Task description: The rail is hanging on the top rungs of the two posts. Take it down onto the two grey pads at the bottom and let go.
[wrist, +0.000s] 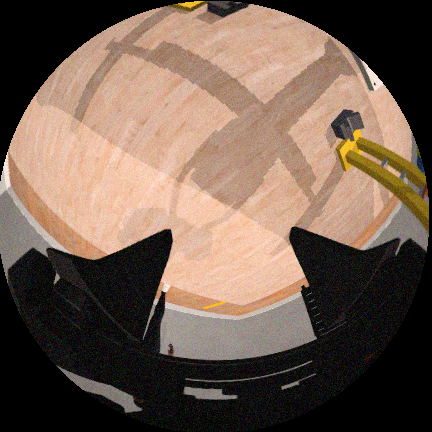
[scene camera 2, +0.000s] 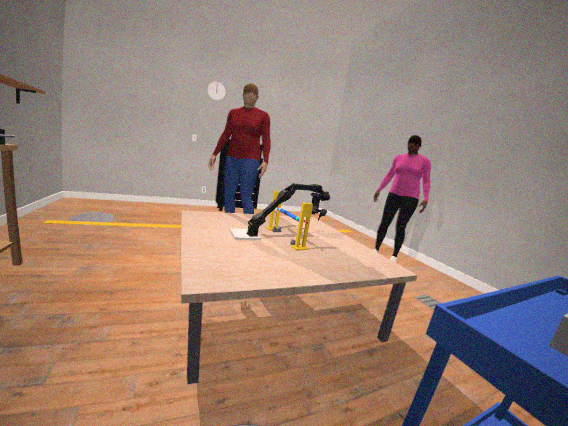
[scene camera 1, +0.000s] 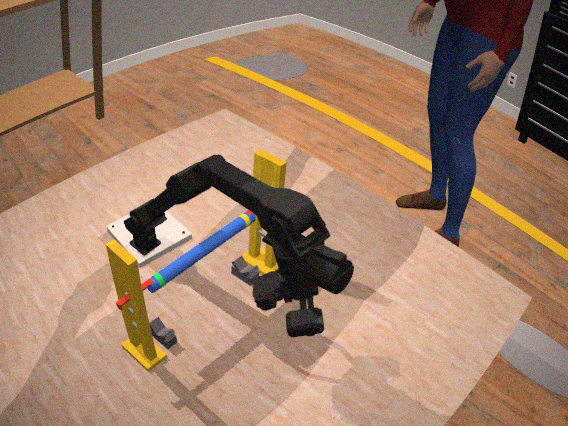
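Seen in the pictures: gripper, fingertip midpoint: (wrist: pixel 233 234) (scene camera 2: pixel 312 219); arm's base, link origin: (scene camera 2: pixel 252 234) (scene camera 1: pixel 145 243).
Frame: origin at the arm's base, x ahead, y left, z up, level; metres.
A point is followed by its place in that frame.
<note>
The blue rail (scene camera 1: pixel 200 252) {x 0.255, y -0.050, z 0.167 m} (scene camera 2: pixel 289 215) {x 0.231, y -0.067, z 0.157 m} with red ends and green and yellow bands hangs high between the near yellow post (scene camera 1: pixel 118 262) {x 0.239, y -0.245, z 0.264 m} (scene camera 2: pixel 306 210) {x 0.233, y -0.245, z 0.239 m} and the far yellow post (scene camera 1: pixel 270 167) {x 0.260, y 0.155, z 0.267 m} (scene camera 2: pixel 276 196) {x 0.233, y 0.153, z 0.246 m} (wrist: pixel 381 171) {x 0.276, y 0.154, z 0.083 m}. The far end is partly hidden by the arm in scene camera 1. The near grey pad (scene camera 1: pixel 163 332) {x 0.248, y -0.175, z 0.012 m} (wrist: pixel 226 7) and the far grey pad (scene camera 1: pixel 245 270) {x 0.251, y 0.100, z 0.006 m} (wrist: pixel 347 124) {x 0.269, y 0.087, z 0.020 m} sit at the post feet. My gripper (scene camera 1: pixel 286 306) (scene camera 2: pixel 321 215) {x 0.487, y -0.001, z 0.112 m} (wrist: pixel 233 234) {x 0.487, y -0.001, z 0.112 m} is open and empty, beyond the rail from the arm's base, apart from rail and posts.
The arm reaches over the rail from its white base plate (scene camera 1: pixel 172 231) {x 0.021, y 0.082, z 0.001 m} (scene camera 2: pixel 245 234) {x -0.045, y 0.006, z 0.002 m}. Everything stands on a wooden table (scene camera 1: pixel 450 300) {x 0.700, y 0.360, z -0.018 m} (scene camera 2: pixel 225 270) {x -0.313, y -0.429, z -0.017 m}. A person in red (scene camera 2: pixel 248 132) and a person in pink (scene camera 2: pixel 411 175) stand beyond it. A blue cart (scene camera 2: pixel 440 322) stands at the right.
</note>
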